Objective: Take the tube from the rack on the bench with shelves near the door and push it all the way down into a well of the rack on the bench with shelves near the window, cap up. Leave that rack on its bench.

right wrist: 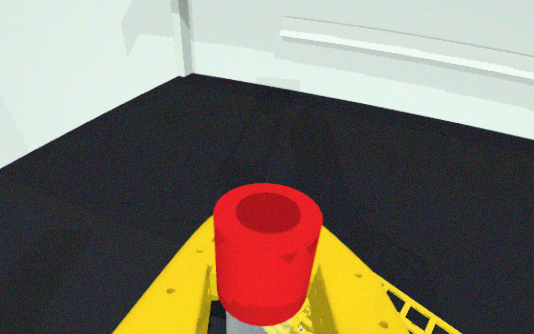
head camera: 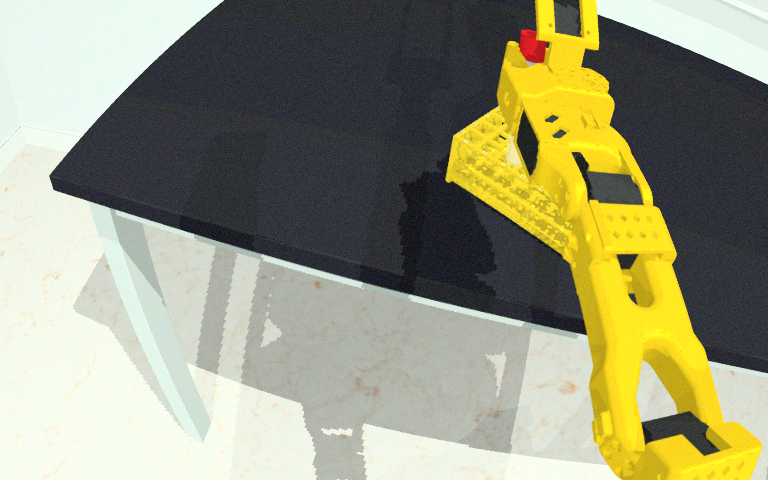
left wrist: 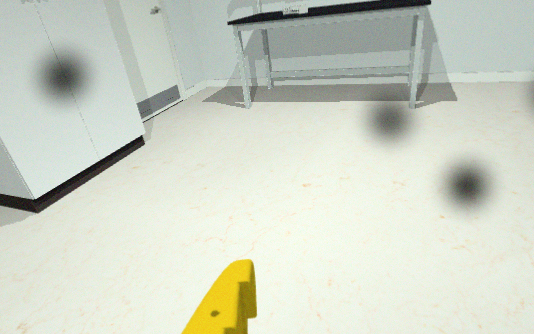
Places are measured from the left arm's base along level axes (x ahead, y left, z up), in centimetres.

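Pixels of known places: left end effector, tool point: [left wrist: 254, 279]; right end effector, tool point: [right wrist: 233, 229] [head camera: 515, 47].
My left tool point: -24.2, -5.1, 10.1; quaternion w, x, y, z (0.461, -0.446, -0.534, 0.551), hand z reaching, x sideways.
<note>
Behind a point stands the place of what it marks, as x, y, z.
My right gripper [head camera: 528, 63] @[41.1, -26.4, 20.4] [right wrist: 267, 252] @[41.1, -26.4, 20.4] is shut on the tube [head camera: 532, 46] @[38.9, -27.0, 21.8] [right wrist: 267, 280] @[38.9, -27.3, 21.9], just under its red cap. The cap faces up, and part of the pale tube body shows below it. The yellow rack [head camera: 451, 158] @[50.1, -24.9, 1.8] [right wrist: 407, 307] @[47.9, -39.9, 4.4] stands on the dark bench [head camera: 317, 141] @[55.0, -11.8, -1.3] [right wrist: 125, 165] @[70.3, -3.2, -1.3], partly hidden by the right arm. The tube's pale lower part shows over the rack in the head view; whether it is inside a well is hidden. My left gripper [left wrist: 246, 267] is fully open over the floor, with one notched jaw in view.
In the left wrist view, another dark-topped bench [left wrist: 350, 11] @[-279.2, 16.9, -3.0] stands by the far wall with a small white object [left wrist: 295, 9] @[-300.7, -24.0, 1.7] on it. A white cabinet [left wrist: 60, 125] @[-169.5, -153.2, -36.5] and a door [left wrist: 150, 50] @[-315.3, -164.6, -18.6] are at the left. Walls stand behind the near bench.
</note>
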